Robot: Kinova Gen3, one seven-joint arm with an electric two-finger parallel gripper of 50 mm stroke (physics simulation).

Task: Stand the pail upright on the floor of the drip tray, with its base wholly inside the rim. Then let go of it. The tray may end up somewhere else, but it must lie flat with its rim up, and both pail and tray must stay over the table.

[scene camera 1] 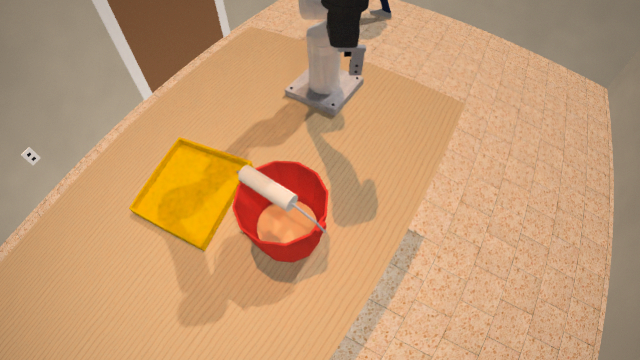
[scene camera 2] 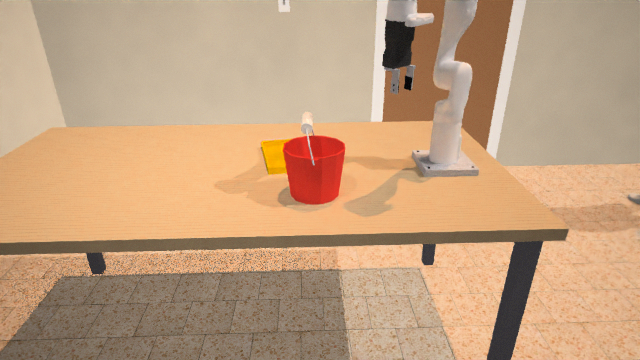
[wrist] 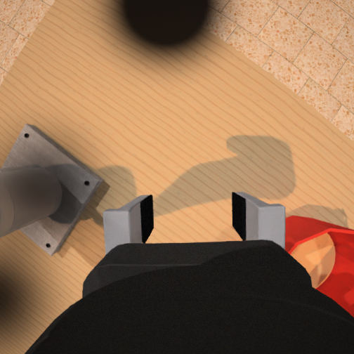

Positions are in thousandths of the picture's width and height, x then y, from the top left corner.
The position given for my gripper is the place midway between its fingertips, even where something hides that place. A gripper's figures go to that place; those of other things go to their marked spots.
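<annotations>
A yellow drip tray (scene camera 1: 298, 532) is 86 cm from the lens. I also see a red pail (scene camera 1: 454, 657), and that one is 70 cm from the lens. My gripper (scene camera 1: 551, 179) is 61 cm from the lens, so of the things named here my gripper is the nearest to the lens. As for the yellow drip tray and the red pail, their marked spots are 31 cm apart.
</annotations>
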